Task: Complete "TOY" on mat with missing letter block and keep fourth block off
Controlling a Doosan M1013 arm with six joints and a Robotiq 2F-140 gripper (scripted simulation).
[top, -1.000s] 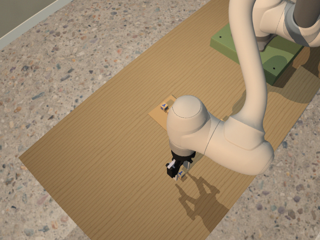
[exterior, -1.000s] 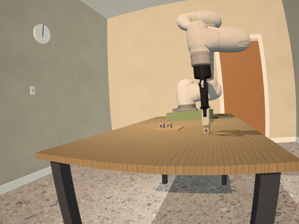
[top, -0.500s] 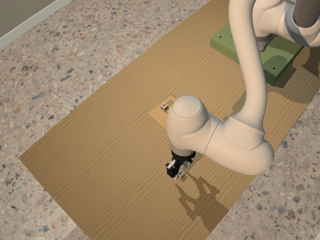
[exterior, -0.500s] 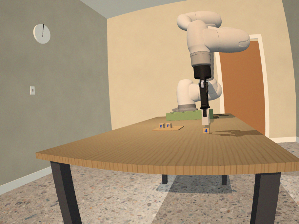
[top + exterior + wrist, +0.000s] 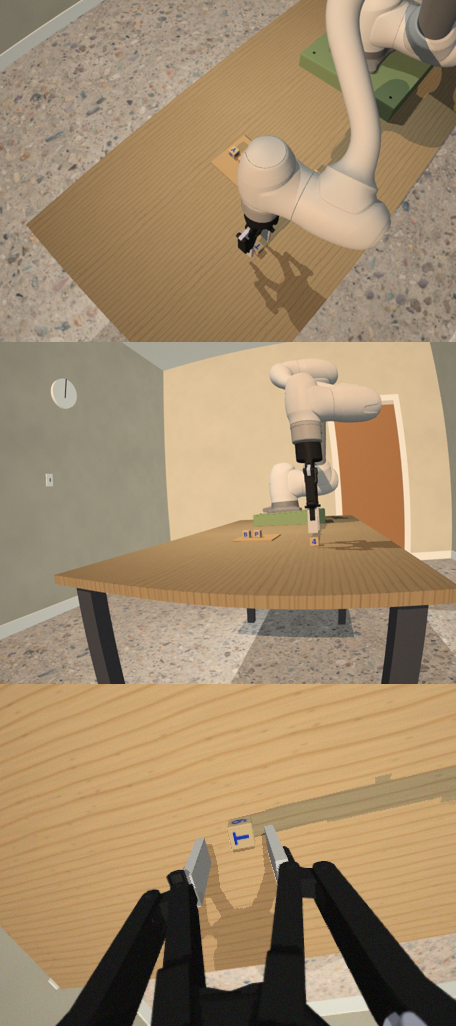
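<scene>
Now: the T block 60 mm below my hand. Also, from my hand: O block 200 mm to the right, 190 mm behind, 50 mm below; then Y block 240 mm to the right, 190 mm behind, 50 mm below; then tan mat 200 mm to the right, 190 mm behind, 70 mm below.
</scene>
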